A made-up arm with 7 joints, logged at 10 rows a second.
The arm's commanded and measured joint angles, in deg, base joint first. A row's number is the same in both.
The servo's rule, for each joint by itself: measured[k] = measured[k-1] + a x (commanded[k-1-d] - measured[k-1]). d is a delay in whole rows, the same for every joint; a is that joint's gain. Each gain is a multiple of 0.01, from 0.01 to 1. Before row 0 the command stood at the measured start. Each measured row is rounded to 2 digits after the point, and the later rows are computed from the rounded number. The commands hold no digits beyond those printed.
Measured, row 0:
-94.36, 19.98, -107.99, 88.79, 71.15, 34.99, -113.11
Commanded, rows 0 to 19:
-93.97, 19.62, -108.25, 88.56, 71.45, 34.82, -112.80
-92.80, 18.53, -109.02, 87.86, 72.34, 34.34, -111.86
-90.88, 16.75, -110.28, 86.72, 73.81, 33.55, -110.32
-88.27, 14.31, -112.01, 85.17, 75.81, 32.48, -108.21
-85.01, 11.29, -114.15, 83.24, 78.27, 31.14, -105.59
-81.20, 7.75, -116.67, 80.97, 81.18, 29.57, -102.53
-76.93, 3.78, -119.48, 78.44, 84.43, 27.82, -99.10
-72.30, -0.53, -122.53, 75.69, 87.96, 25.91, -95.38
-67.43, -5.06, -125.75, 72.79, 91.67, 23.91, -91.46
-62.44, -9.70, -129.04, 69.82, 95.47, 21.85, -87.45
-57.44, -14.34, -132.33, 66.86, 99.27, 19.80, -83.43
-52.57, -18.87, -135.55, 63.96, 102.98, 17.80, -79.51
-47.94, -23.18, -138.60, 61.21, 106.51, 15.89, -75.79
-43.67, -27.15, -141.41, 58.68, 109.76, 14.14, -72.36
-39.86, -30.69, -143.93, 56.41, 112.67, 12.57, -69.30
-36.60, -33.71, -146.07, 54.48, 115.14, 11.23, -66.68
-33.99, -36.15, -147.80, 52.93, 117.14, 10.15, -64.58
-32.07, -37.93, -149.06, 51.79, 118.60, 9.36, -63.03
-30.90, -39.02, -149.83, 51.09, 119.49, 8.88, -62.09
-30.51, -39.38, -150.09, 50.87, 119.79, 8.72, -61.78
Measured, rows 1 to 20:
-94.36, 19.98, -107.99, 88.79, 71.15, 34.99, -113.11
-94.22, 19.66, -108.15, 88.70, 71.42, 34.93, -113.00
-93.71, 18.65, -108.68, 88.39, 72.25, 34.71, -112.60
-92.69, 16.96, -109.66, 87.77, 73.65, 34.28, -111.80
-91.10, 14.60, -111.09, 86.81, 75.59, 33.61, -110.54
-88.91, 11.65, -112.96, 85.49, 78.00, 32.70, -108.81
-86.13, 8.18, -115.22, 83.82, 80.86, 31.54, -106.61
-82.82, 4.26, -117.82, 81.83, 84.07, 30.16, -103.98
-79.03, 0.00, -120.69, 79.56, 87.57, 28.59, -100.97
-74.85, -4.50, -123.78, 77.06, 91.26, 26.86, -97.64
-70.38, -9.13, -126.99, 74.38, 95.05, 25.01, -94.07
-65.72, -13.77, -130.25, 71.60, 98.85, 23.08, -90.35
-60.99, -18.31, -133.48, 68.77, 102.57, 21.13, -86.56
-56.29, -22.64, -136.60, 65.97, 106.12, 19.19, -82.79
-51.75, -26.65, -139.53, 63.27, 109.40, 17.32, -79.14
-47.47, -30.25, -142.21, 60.73, 112.34, 15.56, -75.70
-43.56, -33.33, -144.56, 58.42, 114.86, 13.96, -72.54
-40.11, -35.84, -146.54, 56.39, 116.91, 12.55, -69.75
-37.22, -37.70, -148.08, 54.69, 118.43, 11.37, -67.40
-34.94, -38.87, -149.15, 53.36, 119.38, 10.45, -65.54
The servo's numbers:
d 1
a 0.36 0.89 0.61 0.37 0.90 0.37 0.35

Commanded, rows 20 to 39:
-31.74, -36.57, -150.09, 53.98, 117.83, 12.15, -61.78
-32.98, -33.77, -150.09, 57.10, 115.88, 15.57, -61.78
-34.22, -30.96, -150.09, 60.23, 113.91, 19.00, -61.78
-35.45, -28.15, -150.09, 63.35, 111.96, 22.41, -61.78
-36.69, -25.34, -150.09, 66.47, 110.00, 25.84, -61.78
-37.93, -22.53, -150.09, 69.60, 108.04, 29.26, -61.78
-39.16, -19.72, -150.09, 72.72, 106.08, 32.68, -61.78
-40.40, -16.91, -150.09, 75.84, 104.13, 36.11, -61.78
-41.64, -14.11, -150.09, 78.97, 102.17, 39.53, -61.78
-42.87, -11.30, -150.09, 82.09, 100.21, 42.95, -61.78
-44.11, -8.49, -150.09, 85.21, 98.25, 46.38, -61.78
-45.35, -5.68, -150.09, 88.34, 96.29, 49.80, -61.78
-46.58, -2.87, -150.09, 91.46, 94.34, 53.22, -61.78
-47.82, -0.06, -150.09, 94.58, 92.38, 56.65, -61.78
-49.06, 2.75, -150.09, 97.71, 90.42, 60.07, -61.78
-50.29, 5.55, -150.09, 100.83, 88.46, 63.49, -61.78
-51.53, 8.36, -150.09, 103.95, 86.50, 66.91, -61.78
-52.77, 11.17, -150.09, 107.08, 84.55, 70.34, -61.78
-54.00, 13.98, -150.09, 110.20, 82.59, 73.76, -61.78
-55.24, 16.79, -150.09, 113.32, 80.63, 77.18, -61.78
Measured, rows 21 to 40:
-33.35, -39.32, -149.72, 52.44, 119.75, 9.81, -64.22
-32.77, -36.87, -149.95, 53.01, 118.02, 10.68, -63.37
-32.85, -34.11, -150.04, 54.52, 116.09, 12.49, -62.81
-33.34, -31.31, -150.07, 56.63, 114.13, 14.90, -62.45
-34.10, -28.50, -150.08, 59.12, 112.18, 17.68, -62.22
-35.03, -25.69, -150.09, 61.84, 110.22, 20.70, -62.07
-36.07, -22.88, -150.09, 64.71, 108.26, 23.87, -61.97
-37.18, -20.07, -150.09, 67.67, 106.30, 27.13, -61.90
-38.34, -17.26, -150.09, 70.69, 104.35, 30.45, -61.86
-39.53, -14.46, -150.09, 73.75, 102.39, 33.81, -61.83
-40.73, -11.65, -150.09, 76.84, 100.43, 37.19, -61.81
-41.95, -8.84, -150.09, 79.94, 98.47, 40.59, -61.80
-43.17, -6.03, -150.09, 83.05, 96.51, 44.00, -61.79
-44.40, -3.22, -150.09, 86.16, 94.56, 47.41, -61.79
-45.63, -0.41, -150.09, 89.28, 92.60, 50.83, -61.79
-46.86, 2.40, -150.09, 92.40, 90.64, 54.25, -61.79
-48.09, 5.20, -150.09, 95.52, 88.68, 57.67, -61.79
-49.33, 8.01, -150.09, 98.64, 86.72, 61.09, -61.79
-50.57, 10.82, -150.09, 101.76, 84.77, 64.51, -61.79
-51.80, 13.63, -150.09, 104.88, 82.81, 67.93, -61.79

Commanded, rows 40 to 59:
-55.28, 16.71, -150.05, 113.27, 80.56, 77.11, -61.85
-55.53, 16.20, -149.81, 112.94, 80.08, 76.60, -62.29
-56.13, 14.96, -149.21, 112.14, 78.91, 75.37, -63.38
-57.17, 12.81, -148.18, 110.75, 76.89, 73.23, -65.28
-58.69, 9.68, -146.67, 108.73, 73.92, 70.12, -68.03
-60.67, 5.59, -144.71, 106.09, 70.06, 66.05, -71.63
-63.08, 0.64, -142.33, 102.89, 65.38, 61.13, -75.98
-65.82, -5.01, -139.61, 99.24, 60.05, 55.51, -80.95
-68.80, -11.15, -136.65, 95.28, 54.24, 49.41, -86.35
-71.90, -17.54, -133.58, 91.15, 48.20, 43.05, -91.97
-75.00, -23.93, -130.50, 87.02, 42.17, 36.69, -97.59
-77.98, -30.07, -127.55, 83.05, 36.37, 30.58, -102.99
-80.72, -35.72, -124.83, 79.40, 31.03, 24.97, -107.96
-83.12, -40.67, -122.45, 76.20, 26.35, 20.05, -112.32
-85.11, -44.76, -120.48, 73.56, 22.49, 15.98, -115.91
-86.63, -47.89, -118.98, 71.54, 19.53, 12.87, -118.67
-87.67, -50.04, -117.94, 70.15, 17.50, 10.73, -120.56
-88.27, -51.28, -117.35, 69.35, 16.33, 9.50, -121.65
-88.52, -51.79, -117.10, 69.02, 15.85, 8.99, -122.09
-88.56, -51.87, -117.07, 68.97, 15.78, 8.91, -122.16
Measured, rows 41 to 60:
-53.04, 16.44, -150.09, 108.00, 80.85, 71.35, -61.79
-53.85, 16.68, -150.07, 109.95, 80.59, 73.48, -61.81
-54.45, 16.25, -149.91, 111.06, 80.13, 74.63, -61.98
-55.05, 15.10, -149.48, 111.46, 79.03, 74.90, -62.47
-55.81, 13.06, -148.69, 111.20, 77.10, 74.28, -63.45
-56.85, 10.05, -147.46, 110.29, 74.24, 72.74, -65.05
-58.23, 6.08, -145.78, 108.74, 70.48, 70.26, -67.35
-59.98, 1.24, -143.68, 106.58, 65.89, 66.88, -70.37
-62.08, -4.32, -141.20, 103.86, 60.63, 62.67, -74.07
-64.50, -10.40, -138.42, 100.69, 54.88, 57.76, -78.37
-67.16, -16.75, -135.47, 97.16, 48.87, 52.32, -83.13
-69.98, -23.14, -132.44, 93.41, 42.84, 46.54, -88.19
-72.86, -29.31, -129.46, 89.58, 37.02, 40.63, -93.37
-75.69, -35.01, -126.64, 85.81, 31.63, 34.84, -98.48
-78.36, -40.05, -124.08, 82.25, 26.88, 29.37, -103.32
-80.79, -44.24, -121.88, 79.03, 22.93, 24.42, -107.73
-82.89, -47.49, -120.11, 76.26, 19.87, 20.15, -111.56
-84.61, -49.76, -118.79, 74.00, 17.74, 16.66, -114.71
-85.93, -51.11, -117.91, 72.28, 16.47, 14.01, -117.14
-86.86, -51.72, -117.42, 71.07, 15.91, 12.15, -118.87

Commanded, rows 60 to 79:
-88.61, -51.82, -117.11, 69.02, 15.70, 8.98, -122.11
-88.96, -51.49, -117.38, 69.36, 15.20, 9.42, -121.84
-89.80, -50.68, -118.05, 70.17, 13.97, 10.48, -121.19
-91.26, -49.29, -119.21, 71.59, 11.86, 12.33, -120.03
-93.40, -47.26, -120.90, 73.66, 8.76, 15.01, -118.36
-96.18, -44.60, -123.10, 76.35, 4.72, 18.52, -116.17
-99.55, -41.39, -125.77, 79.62, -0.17, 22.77, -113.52
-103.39, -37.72, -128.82, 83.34, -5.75, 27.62, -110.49
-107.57, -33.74, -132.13, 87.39, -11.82, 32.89, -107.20
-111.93, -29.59, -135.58, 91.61, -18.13, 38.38, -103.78
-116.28, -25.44, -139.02, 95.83, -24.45, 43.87, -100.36
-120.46, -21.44, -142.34, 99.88, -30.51, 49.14, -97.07
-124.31, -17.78, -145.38, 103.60, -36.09, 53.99, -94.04
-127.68, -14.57, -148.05, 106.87, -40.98, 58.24, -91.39
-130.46, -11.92, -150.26, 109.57, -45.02, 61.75, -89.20
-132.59, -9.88, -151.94, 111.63, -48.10, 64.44, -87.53
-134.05, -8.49, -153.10, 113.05, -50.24, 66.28, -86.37
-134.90, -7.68, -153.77, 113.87, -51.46, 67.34, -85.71
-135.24, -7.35, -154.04, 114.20, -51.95, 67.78, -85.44
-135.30, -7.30, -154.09, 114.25, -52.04, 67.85, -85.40
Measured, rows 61 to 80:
-87.47, -51.85, -117.21, 70.29, 15.79, 10.95, -120.02
-87.88, -51.82, -117.15, 69.82, 15.71, 10.22, -120.75
-88.27, -51.53, -117.29, 69.65, 15.25, 9.92, -121.13
-88.82, -50.77, -117.75, 69.84, 14.10, 10.13, -121.15
-89.70, -49.45, -118.64, 70.49, 12.08, 10.94, -120.76
-91.03, -47.50, -120.02, 71.66, 9.09, 12.45, -119.92
-92.88, -44.92, -121.90, 73.40, 5.16, 14.70, -118.61
-95.28, -41.78, -124.26, 75.70, 0.36, 17.69, -116.83
-98.20, -38.17, -127.04, 78.53, -5.14, 21.36, -114.61
-101.57, -34.23, -130.14, 81.81, -11.15, 25.63, -112.02
-105.30, -30.10, -133.46, 85.44, -17.43, 30.35, -109.14
-109.25, -25.95, -136.85, 89.28, -23.75, 35.35, -106.07
-113.29, -21.94, -140.20, 93.20, -29.83, 40.45, -102.92
-117.26, -18.24, -143.36, 97.05, -35.46, 45.46, -99.81
-121.01, -14.97, -146.22, 100.68, -40.43, 50.19, -96.86
-124.41, -12.26, -148.68, 103.97, -44.56, 54.47, -94.18
-127.35, -10.14, -150.67, 106.80, -47.75, 58.16, -91.85
-129.76, -8.67, -152.15, 109.11, -49.99, 61.16, -89.93
-131.61, -7.79, -153.14, 110.87, -51.31, 63.45, -88.45
-132.92, -7.40, -153.69, 112.10, -51.89, 65.05, -87.40

